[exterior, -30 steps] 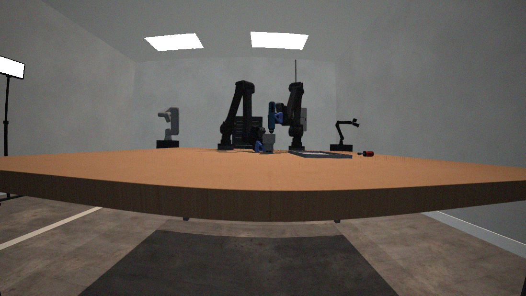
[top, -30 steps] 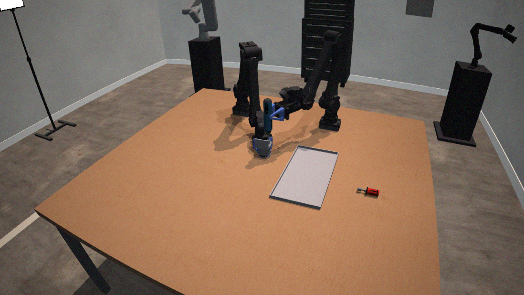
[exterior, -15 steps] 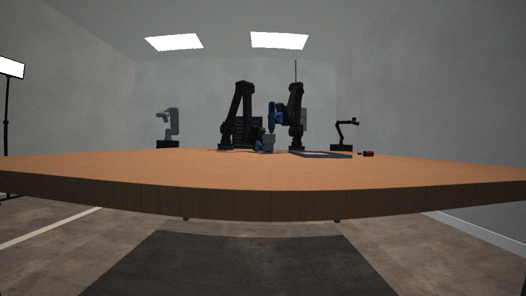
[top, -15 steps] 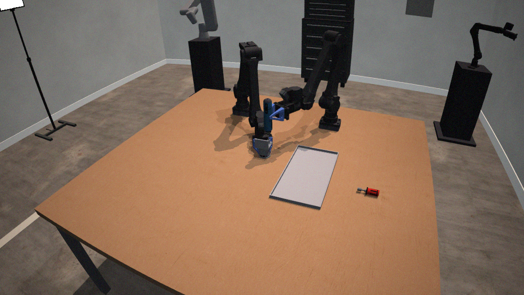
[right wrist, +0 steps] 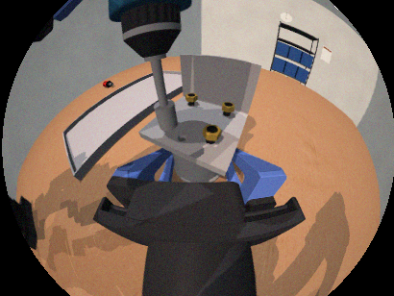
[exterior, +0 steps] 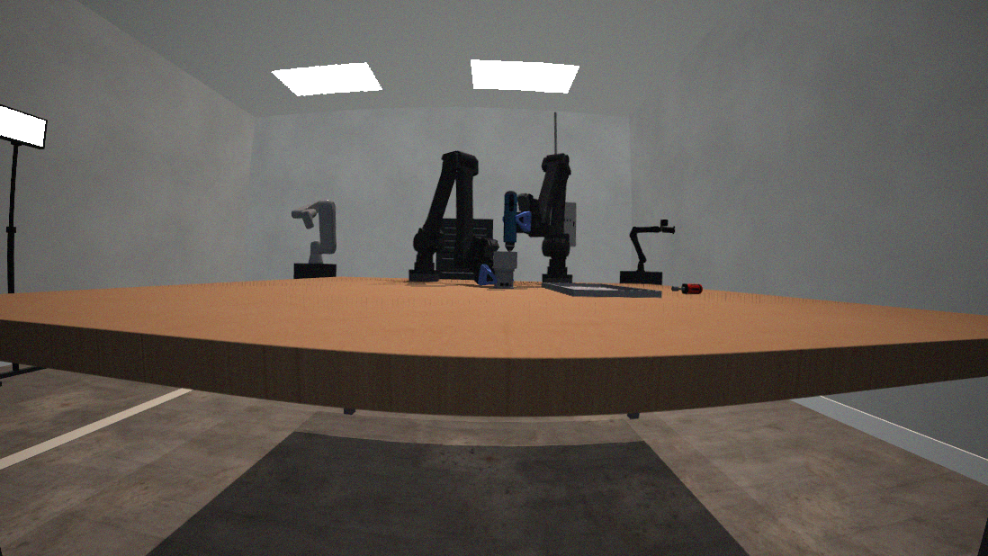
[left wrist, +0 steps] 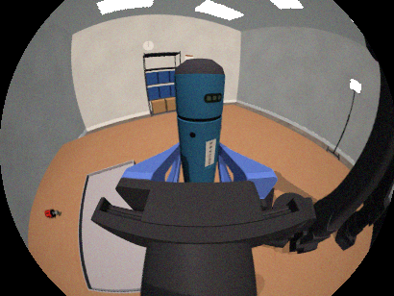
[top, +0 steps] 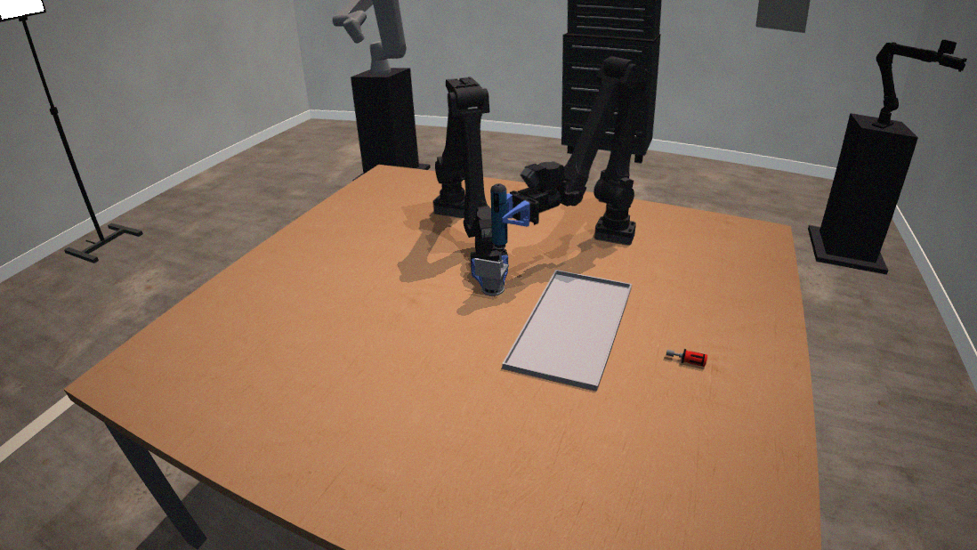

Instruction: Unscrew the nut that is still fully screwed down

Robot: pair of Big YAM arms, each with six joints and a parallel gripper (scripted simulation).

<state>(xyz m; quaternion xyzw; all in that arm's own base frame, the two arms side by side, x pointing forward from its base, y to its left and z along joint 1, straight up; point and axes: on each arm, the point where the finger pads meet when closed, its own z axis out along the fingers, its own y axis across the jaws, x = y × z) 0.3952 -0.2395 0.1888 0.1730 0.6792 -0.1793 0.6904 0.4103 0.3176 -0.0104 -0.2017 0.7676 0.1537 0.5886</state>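
My right gripper is now 1 cm below the joint module. Round my right hand: flat grey tray: 25 cm to the left, 8 cm ahead, 2 cm below; then red-handled tool: 54 cm to the left, 13 cm ahead, 1 cm below; then grey bracket: 5 cm above.
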